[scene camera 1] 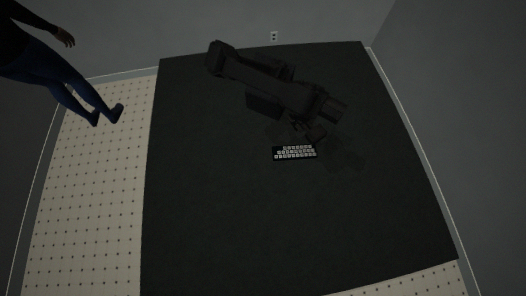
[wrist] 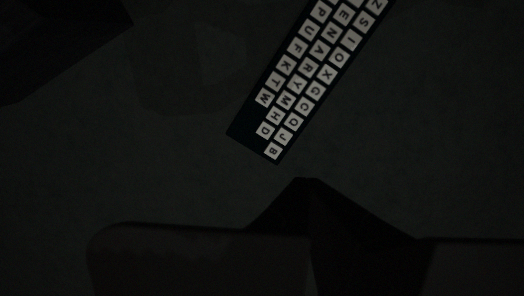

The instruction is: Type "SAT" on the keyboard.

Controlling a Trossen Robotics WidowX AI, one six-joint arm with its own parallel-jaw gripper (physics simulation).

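Frame: origin at the arm's base, x ahead, y left, z up, level; metres.
Seen in the pictures: gripper, fingertip midpoint: (scene camera 1: 296, 130) (wrist: 304, 189); arm's base, origin of the base link: (scene camera 1: 280, 72).
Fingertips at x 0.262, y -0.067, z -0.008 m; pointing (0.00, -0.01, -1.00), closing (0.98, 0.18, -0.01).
Offsets run from my fingertips to a thing's top centre. Level surfaces: height alone.
The keyboard {0.010 m ahead, 0.023 m left, 0.197 m down} (scene camera 1: 295, 152) (wrist: 245, 122) is a black slab with three rows of white letter keys, lying flat on the dark surface. In the wrist view it runs diagonally to the upper right and its far end is cut off. The S key {0.051 m ahead, 0.080 m left, 0.197 m down} (wrist: 364, 22), A key {0.018 m ahead, 0.046 m left, 0.197 m down} (wrist: 319, 49) and T key {0.016 m back, 0.008 m left, 0.197 m down} (wrist: 275, 81) show there uncovered. My gripper (scene camera 1: 296, 122) (wrist: 304, 189) is shut and empty. In the wrist view its fingertips appear just below the B-key end, apart from the keys. In the scene view the fingers are dark and hard to make out.
The dark arm stretches over the back part of the dark mat {0.215 m down} (scene camera 1: 225, 210), behind the keyboard. A dark block-like shape (scene camera 1: 264, 103) stands beneath the arm. A person (scene camera 1: 42, 57) stands at the left, beside the mat. A wall outlet (scene camera 1: 273, 36) is at the back.
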